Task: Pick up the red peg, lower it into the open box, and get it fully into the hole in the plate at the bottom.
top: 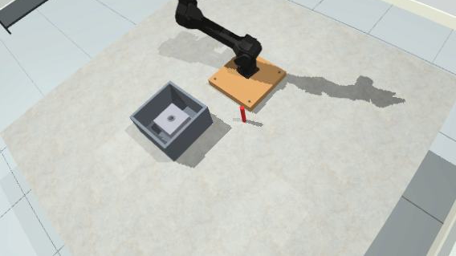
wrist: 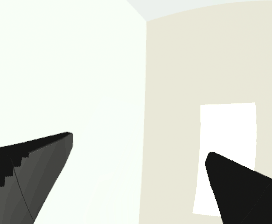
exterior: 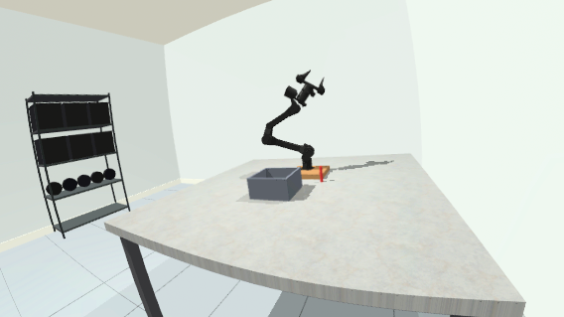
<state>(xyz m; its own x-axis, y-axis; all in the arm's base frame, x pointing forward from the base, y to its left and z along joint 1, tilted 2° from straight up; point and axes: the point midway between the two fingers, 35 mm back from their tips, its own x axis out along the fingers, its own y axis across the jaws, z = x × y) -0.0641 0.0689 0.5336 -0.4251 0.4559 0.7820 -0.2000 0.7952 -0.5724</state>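
My gripper tip is 240 mm short of the red peg, 50 mm to the right of it and 540 mm above it. Also, from my gripper tip: plate: 430 mm ahead, 100 mm to the right, 540 mm below; then grey box: 430 mm ahead, 100 mm to the right, 560 mm below.
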